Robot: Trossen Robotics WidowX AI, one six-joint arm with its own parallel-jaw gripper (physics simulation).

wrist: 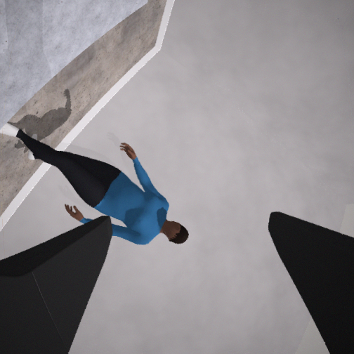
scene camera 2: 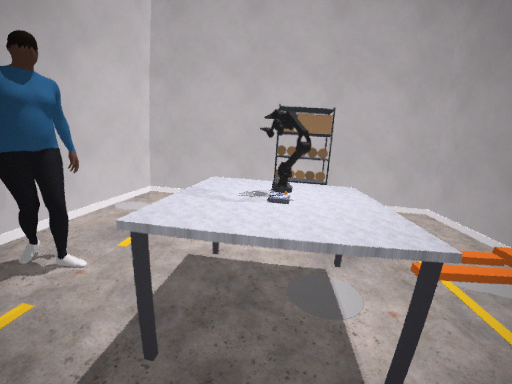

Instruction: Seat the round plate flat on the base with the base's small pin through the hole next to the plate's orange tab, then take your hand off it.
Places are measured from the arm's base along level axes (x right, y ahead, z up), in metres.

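Pixels of known places: gripper, between the fingertips: (scene camera 2: 262, 123); arm's base, origin of its link: (scene camera 2: 282, 183).
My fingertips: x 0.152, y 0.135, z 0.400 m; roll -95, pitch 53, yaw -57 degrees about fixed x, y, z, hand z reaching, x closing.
Note:
For each thing: its middle in the pictures, then the offset to it from my fingertips. Level surfaces: height alone.
- dark base, middle of its body: (scene camera 2: 279, 197) dx -0.157, dy +0.148, dz -0.435 m
- light round plate, middle of its body: (scene camera 2: 279, 194) dx -0.157, dy +0.149, dz -0.416 m
- pale table, height of its surface: dz -0.455 m
My gripper (scene camera 2: 264, 123) (wrist: 190, 222) is open and empty, raised high above the table, with its fingers spread wide apart. The dark base (scene camera 2: 278, 200) stands small on the table in front of the arm's foot in the scene view. The light round plate (scene camera 2: 280, 196) shows at the top of the base, with its orange tab (scene camera 2: 286, 192) toward the back right. The pin and the hole are too small to make out, and I cannot tell whether the plate lies fully flat. The plate and base do not show in the wrist view.
The pale table (scene camera 2: 210, 215) (wrist: 45, 45) bears the arm. A person in a blue top (scene camera 2: 32, 112) (wrist: 132, 200) stands beyond the table's left side. A shelf rack (scene camera 2: 331, 145) with boxes stands behind the arm. Orange beams (scene camera 2: 475, 272) show at the right.

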